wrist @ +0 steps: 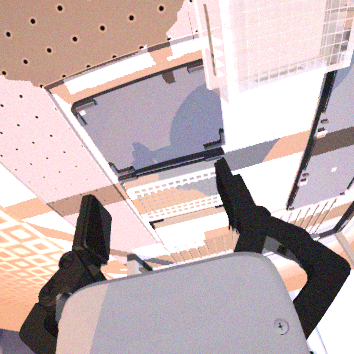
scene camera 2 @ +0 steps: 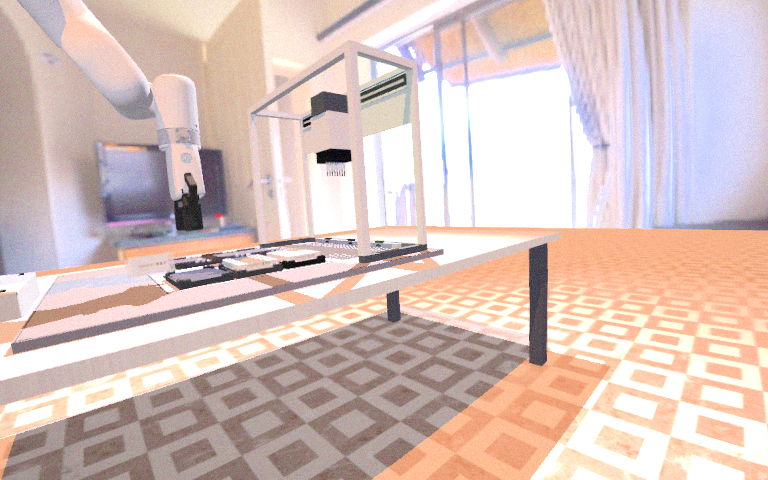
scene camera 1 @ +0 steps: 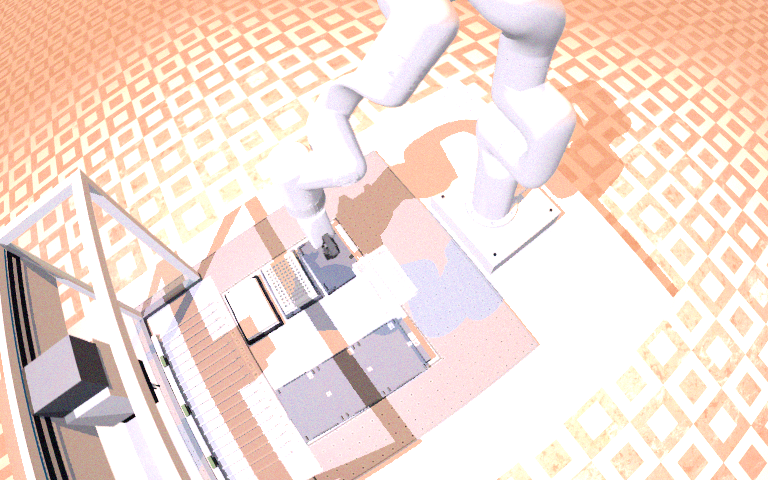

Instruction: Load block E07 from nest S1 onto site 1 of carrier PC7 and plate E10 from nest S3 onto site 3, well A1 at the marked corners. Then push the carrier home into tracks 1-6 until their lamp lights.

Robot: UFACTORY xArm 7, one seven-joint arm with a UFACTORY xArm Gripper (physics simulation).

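Pixels of known places: gripper, fingertip midpoint: [wrist: 157, 189] [scene camera 2: 189, 230] [scene camera 1: 322, 239]; arm's base, origin of the base link: [scene camera 1: 491, 204].
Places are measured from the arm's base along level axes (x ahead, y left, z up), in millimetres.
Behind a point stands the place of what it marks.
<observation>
My gripper [scene camera 1: 330, 249] @(x 390, y -71, z 66 mm) [scene camera 2: 188, 215] @(x 390, y -71, z 66 mm) [wrist: 157, 189] @(x 390, y -71, z 66 mm) is open and empty, high above a row of three bays. The bay nearest the arm has a bare grey floor [scene camera 1: 334, 274] @(x 399, y -25, z -25 mm) [wrist: 130, 120] @(x 383, y -90, z -25 mm) with corner clips. A white perforated plate [scene camera 1: 288, 280] @(x 500, y -54, z -11 mm) [scene camera 2: 249, 262] @(x 493, y -100, z -11 mm) [wrist: 170, 200] @(x 511, y -66, z -14 mm) sits in the middle bay, and a plain white plate [scene camera 1: 252, 305] @(x 602, y -37, z -11 mm) [scene camera 2: 297, 256] @(x 598, y -99, z -14 mm) in the far one. A pale gridded block [scene camera 1: 387, 280] @(x 299, y 43, z -26 mm) [wrist: 280, 40] @(x 314, y 32, z 15 mm) stands beside the bare bay. A long grey board [scene camera 1: 317, 413] @(x 565, y 246, z -26 mm) [wrist: 325, 185] @(x 569, y 223, z -26 mm) with small clips lies farther across. Labels are unreadable, so I cannot tell E07, E10 or PC7 apart.
Slotted tracks [scene camera 1: 226, 384] @(x 741, y 102, z -37 mm) lie beyond the row, with small green parts [scene camera 1: 185, 409] @(x 856, y 125, z -15 mm) at their far edge; whether any lamp is lit is unclear. A gantry frame [scene camera 1: 101, 266] @(x 686, y 17, z 440 mm) [scene camera 2: 353, 169] @(x 715, y -175, z 169 mm) stands over them, carrying a pipetting head [scene camera 1: 59, 373] @(x 801, y 125, z 423 mm) [scene camera 2: 331, 133] @(x 787, y 67, z 300 mm).
</observation>
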